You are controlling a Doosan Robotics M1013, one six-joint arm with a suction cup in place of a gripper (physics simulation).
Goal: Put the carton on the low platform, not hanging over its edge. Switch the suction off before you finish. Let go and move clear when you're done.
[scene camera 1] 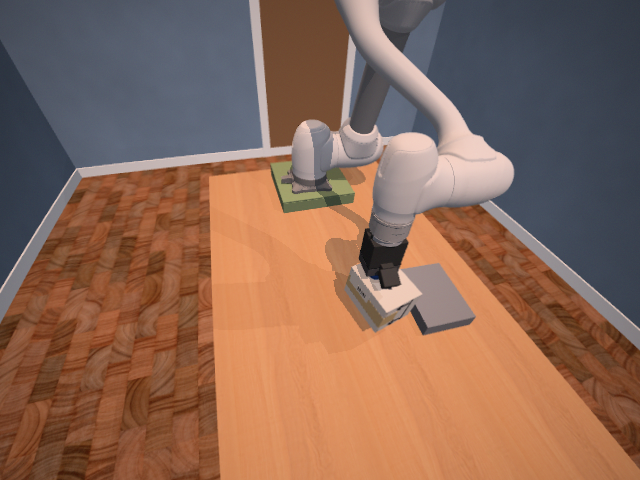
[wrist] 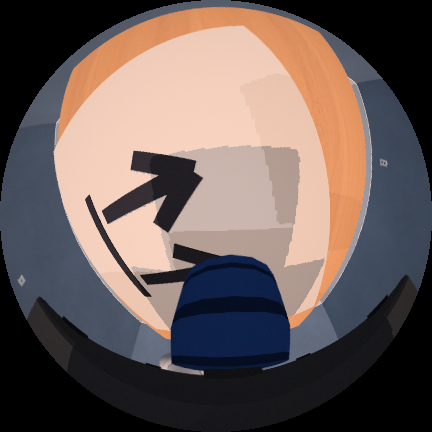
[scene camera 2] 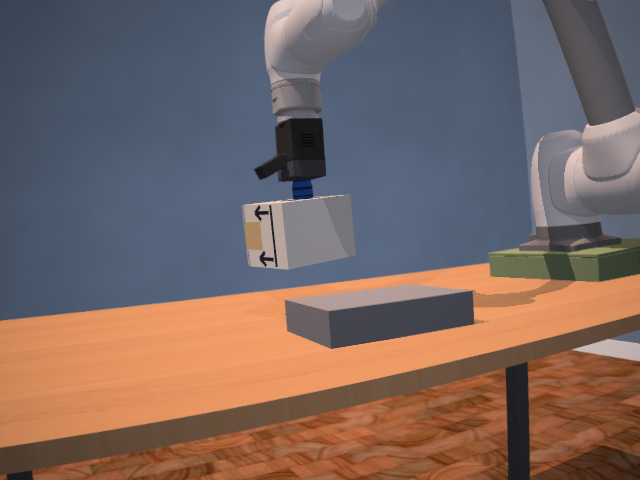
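Pixels of known places: hand at its tool point: [scene camera 1: 374, 277] [wrist: 225, 267]; arm's base at its link origin: [scene camera 1: 309, 181] [scene camera 2: 569, 247].
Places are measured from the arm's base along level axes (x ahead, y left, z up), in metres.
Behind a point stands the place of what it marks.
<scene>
The white carton [scene camera 1: 385, 297] @(x 0.759, y 0.042, z 0.140 m) [scene camera 2: 317, 232] @(x 0.696, y 0.119, z 0.082 m) [wrist: 210, 115] with black arrows and a tan patch hangs upright in the air from my suction cup, above the table and higher than the platform's top. My gripper [scene camera 1: 375, 276] [scene camera 2: 302, 197] [wrist: 230, 310], a blue cup under a black body, is shut on the carton's top face. The low grey platform [scene camera 1: 440, 297] @(x 0.701, y 0.289, z -0.014 m) [scene camera 2: 400, 310] @(x 0.685, y 0.362, z -0.026 m) lies on the table beside the carton, to its right in the first scene view. The carton is not over the middle of the platform. The platform does not show in the wrist view.
The wooden table [scene camera 1: 289, 392] @(x 0.864, y -0.215, z -0.062 m) [scene camera 2: 155, 361] @(x 0.995, y 0.289, z -0.062 m) carries the green base block [scene camera 1: 320, 198] @(x 0.131, y 0.025, z -0.009 m) [scene camera 2: 542, 266] @(x 0.128, y 0.037, z -0.033 m) under the arm's foot at the far end. The table's edge runs near the platform's outer side. Blue walls stand around.
</scene>
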